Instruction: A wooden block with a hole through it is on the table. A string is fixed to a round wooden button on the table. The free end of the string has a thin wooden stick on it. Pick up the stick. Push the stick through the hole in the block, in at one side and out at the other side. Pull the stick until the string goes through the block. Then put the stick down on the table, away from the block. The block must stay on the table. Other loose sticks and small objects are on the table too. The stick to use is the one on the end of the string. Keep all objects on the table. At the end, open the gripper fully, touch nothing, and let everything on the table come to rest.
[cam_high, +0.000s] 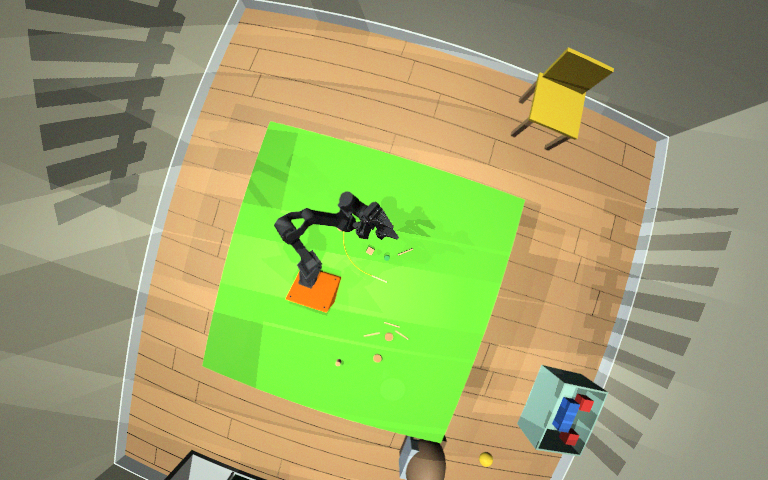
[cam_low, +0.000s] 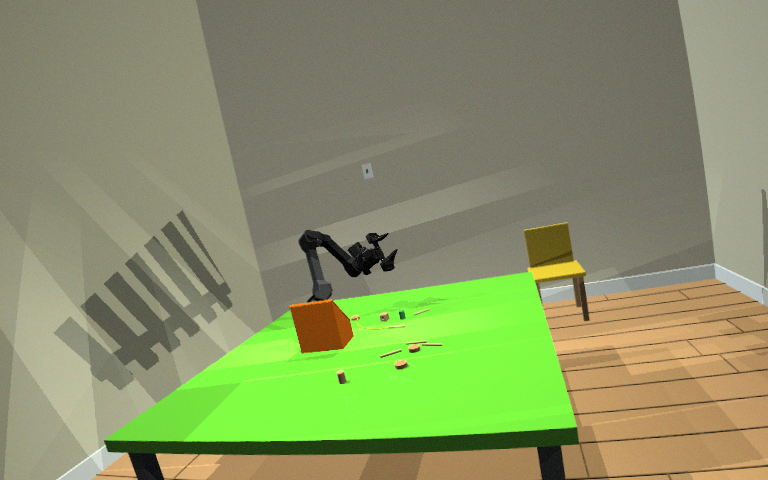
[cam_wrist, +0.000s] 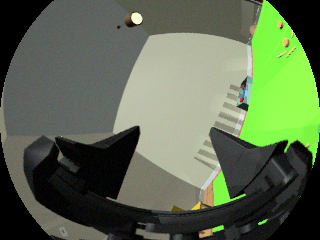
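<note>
The green cylinder lies 1 cm ahead of my gripper tip, 11 cm to the right of it and 30 cm below it. Round my gripper tip: wooden block (7 cm behind, 10 cm to the right, 30 cm below); then round button (23 cm behind, 4 cm to the right, 31 cm below).
</note>
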